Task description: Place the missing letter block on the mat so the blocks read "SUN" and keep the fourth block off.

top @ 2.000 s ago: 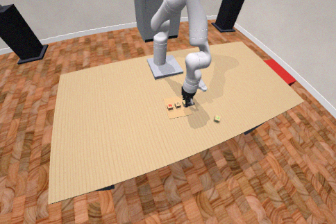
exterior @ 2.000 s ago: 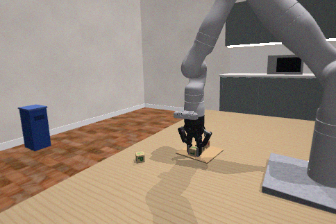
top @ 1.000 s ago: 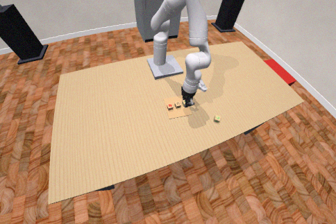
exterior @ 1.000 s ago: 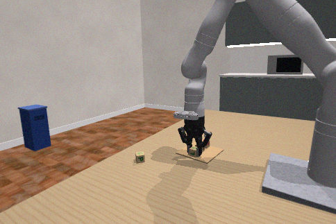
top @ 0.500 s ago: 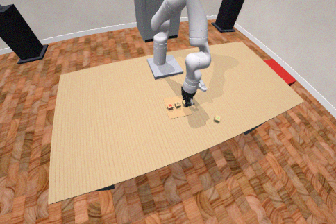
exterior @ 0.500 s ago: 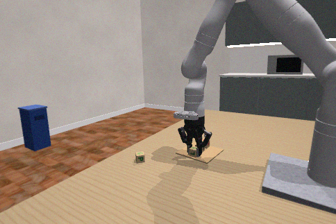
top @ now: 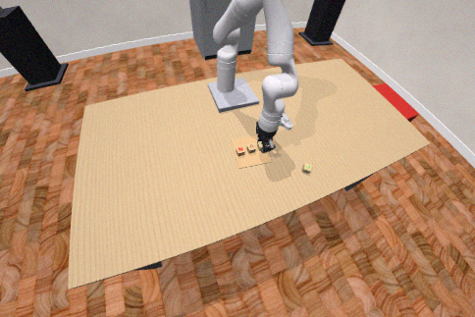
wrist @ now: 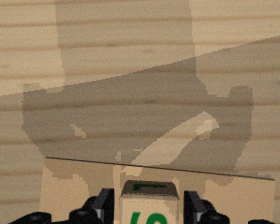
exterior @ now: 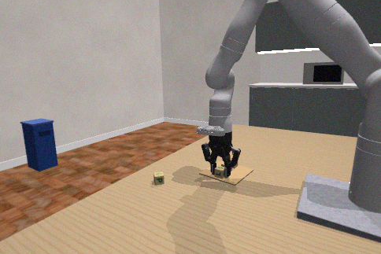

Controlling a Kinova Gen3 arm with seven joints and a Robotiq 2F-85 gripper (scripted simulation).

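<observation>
Now: the green-lettered block right at my hand. Also, from my hand: black U block (50 mm to the right); tan mat (50 mm to the right, 20 mm below); red N block (100 mm to the right).
</observation>
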